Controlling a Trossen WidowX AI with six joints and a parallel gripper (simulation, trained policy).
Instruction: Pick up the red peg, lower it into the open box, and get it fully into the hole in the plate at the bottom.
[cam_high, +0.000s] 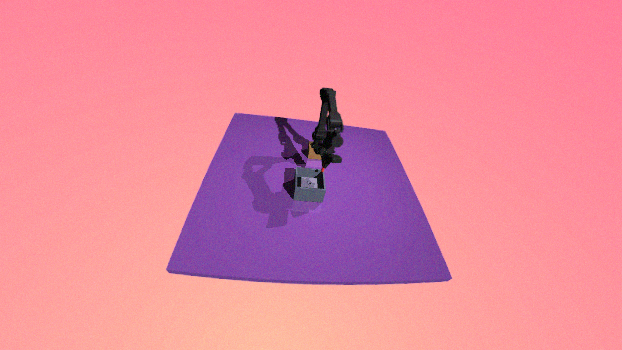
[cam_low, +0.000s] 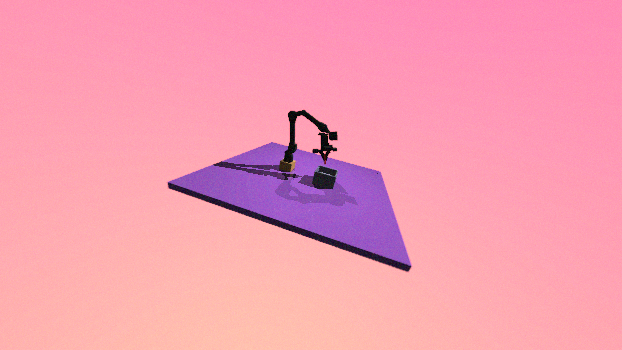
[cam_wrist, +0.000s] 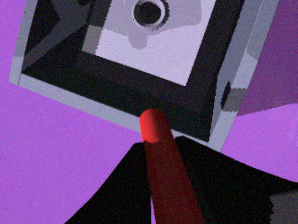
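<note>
The plate lies 50 mm ahead of my gripper tip, 60 mm to the right of it and 100 mm below it. The rest, counted from my gripper tip: grey box (50 mm ahead, 60 mm to the right, 120 mm below); then red peg (20 mm above).
</note>
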